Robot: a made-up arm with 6 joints.
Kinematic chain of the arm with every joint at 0, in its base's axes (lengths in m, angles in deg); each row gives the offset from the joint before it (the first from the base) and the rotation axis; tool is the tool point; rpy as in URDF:
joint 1: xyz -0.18 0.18 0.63 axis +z
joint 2: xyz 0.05 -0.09 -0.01 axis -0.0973 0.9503 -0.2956
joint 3: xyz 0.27 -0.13 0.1 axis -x
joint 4: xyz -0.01 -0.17 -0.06 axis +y
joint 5: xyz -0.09 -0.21 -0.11 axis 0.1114 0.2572 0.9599
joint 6: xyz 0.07 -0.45 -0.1 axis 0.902 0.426 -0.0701
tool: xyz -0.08 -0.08 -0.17 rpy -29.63 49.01 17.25
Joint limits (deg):
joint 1: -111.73..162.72
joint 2: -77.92..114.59
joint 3: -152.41..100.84
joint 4: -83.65..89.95
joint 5: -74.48..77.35
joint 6: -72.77..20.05
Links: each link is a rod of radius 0.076 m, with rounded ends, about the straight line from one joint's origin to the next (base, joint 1, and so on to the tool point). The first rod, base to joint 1, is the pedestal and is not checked.
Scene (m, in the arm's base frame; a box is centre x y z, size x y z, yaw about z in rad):
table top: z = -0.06
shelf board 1: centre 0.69 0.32 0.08 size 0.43 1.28 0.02 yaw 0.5
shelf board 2: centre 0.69 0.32 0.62 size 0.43 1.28 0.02 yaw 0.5
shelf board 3: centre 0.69 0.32 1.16 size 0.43 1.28 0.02 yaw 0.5
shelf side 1: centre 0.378 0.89 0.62 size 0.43 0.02 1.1 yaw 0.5
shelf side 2: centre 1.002 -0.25 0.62 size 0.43 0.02 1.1 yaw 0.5
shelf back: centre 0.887 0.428 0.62 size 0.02 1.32 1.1 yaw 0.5
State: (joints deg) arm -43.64 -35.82 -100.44 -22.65 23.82 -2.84
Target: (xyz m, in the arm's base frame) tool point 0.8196 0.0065 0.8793
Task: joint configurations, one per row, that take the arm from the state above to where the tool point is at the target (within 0.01 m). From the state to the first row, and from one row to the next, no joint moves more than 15 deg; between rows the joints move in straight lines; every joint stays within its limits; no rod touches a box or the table.
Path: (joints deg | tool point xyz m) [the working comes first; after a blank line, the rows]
Joints at the target: -25.79 -65.12 -85.18 -42.27 37.19 -18.95
Straight joint move there: touches shelf board 2.

1: -56.24 -38.97 -103.34 -10.15 22.83 4.79 | 0.6235 -0.0284 0.3515
2: -68.84 -42.11 -106.25 2.35 21.84 12.42 | 0.5418 -0.0726 0.3506
3: -81.45 -45.26 -109.15 14.85 20.85 20.05 | 0.4473 -0.1187 0.3339
4: -79.34 -52.60 -103.33 10.72 33.76 20.05 | 0.4778 -0.1879 0.4474
5: -77.23 -59.93 -97.50 6.59 46.68 20.05 | 0.4961 -0.2235 0.5849
6: -75.12 -67.27 -91.68 2.47 59.59 20.05 | 0.4978 -0.2203 0.7338
7: -73.01 -74.61 -85.86 -1.66 72.51 20.05 | 0.4798 -0.1790 0.8793
8: -61.21 -72.24 -85.69 -11.82 63.68 10.30 | 0.5660 -0.1510 0.9265
9: -49.40 -69.87 -85.52 -21.97 54.85 0.55 | 0.6513 -0.1179 0.9456
10: -37.60 -67.49 -85.35 -32.12 46.02 -9.20 | 0.7376 -0.0698 0.9302
11: -25.79 -65.12 -85.18 -42.27 37.19 -18.95 | 0.8196 0.0065 0.8792

